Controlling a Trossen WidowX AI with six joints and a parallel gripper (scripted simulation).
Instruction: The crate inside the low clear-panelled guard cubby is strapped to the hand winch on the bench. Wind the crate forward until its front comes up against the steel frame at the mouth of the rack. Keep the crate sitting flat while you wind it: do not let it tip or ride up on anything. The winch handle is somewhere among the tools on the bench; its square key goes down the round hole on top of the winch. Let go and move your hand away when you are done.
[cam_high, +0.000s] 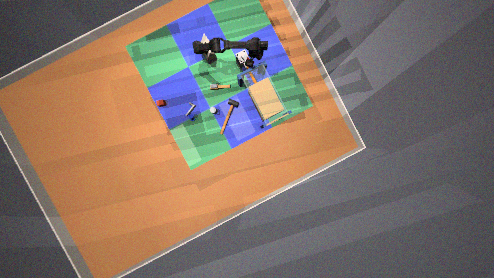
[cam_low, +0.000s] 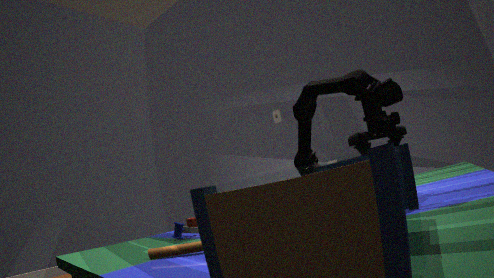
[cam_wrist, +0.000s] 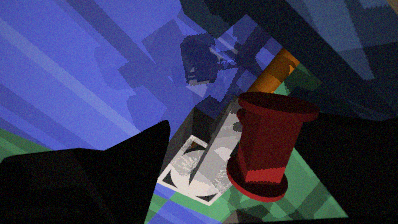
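Now: gripper tip 10 mm short of the red grip, 20 mm to the left of it and 10 mm below it. From my gripper tip the other things lie so: blue-framed guard cubby (310 mm ahead, 60 mm to the right, 40 mm below); winch (110 mm behind, 40 mm to the right, 90 mm below); blue piece (100 mm ahead, 710 mm to the right, 90 mm below).
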